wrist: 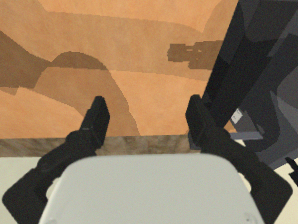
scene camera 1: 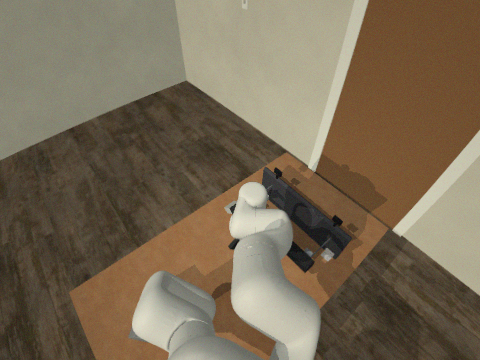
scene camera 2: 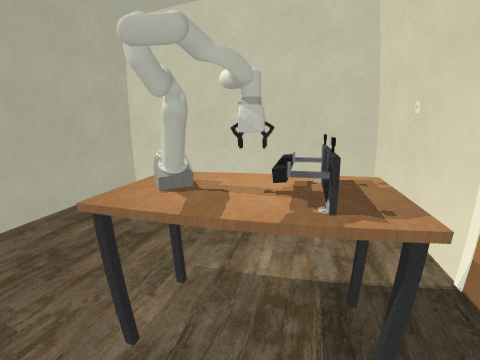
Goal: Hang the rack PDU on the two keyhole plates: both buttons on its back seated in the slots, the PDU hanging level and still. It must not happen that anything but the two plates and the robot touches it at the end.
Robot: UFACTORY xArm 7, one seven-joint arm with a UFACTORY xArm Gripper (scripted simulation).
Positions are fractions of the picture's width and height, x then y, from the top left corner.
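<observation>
A dark upright panel (scene camera 1: 0.65, 0.63) is visible. The gripper (scene camera 2: 0.53, 0.41) is visible too; the wrist view also shows the gripper (wrist: 0.49, 0.47).
</observation>
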